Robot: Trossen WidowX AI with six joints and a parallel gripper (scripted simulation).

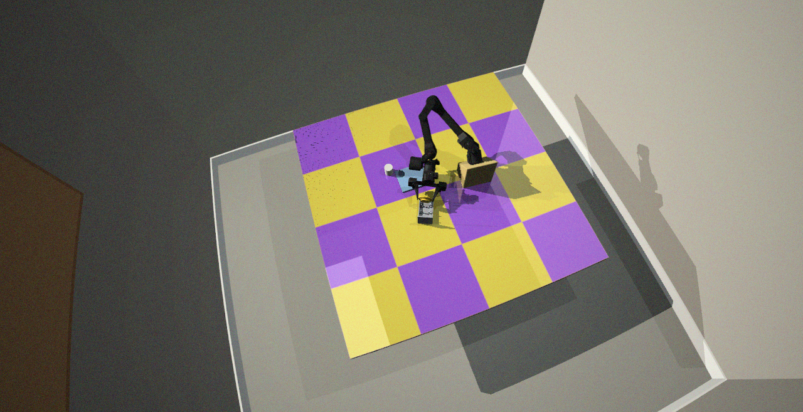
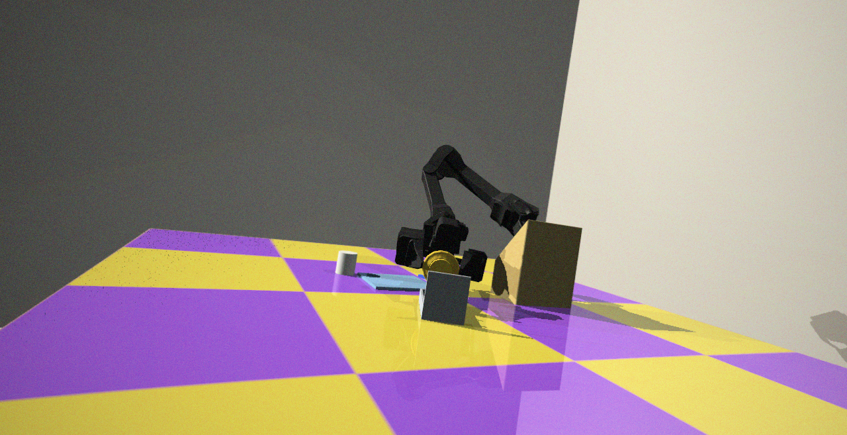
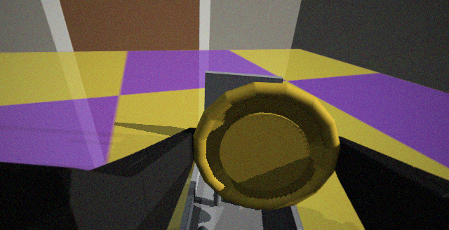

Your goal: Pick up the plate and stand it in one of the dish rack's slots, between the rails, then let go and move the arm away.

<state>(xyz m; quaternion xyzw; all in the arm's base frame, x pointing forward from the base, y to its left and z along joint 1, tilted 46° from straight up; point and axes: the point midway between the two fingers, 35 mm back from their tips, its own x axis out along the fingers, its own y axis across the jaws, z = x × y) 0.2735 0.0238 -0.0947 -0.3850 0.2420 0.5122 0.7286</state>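
My gripper tip is now 20 mm to the right of the grey dish rack and 50 mm above it. From my gripper tip the other things lie so: light blue mat (30 mm ahead, 180 mm to the right, 70 mm below); yellow plate (10 mm to the right); blue spoon (80 mm behind, 230 mm to the right, 70 mm below).
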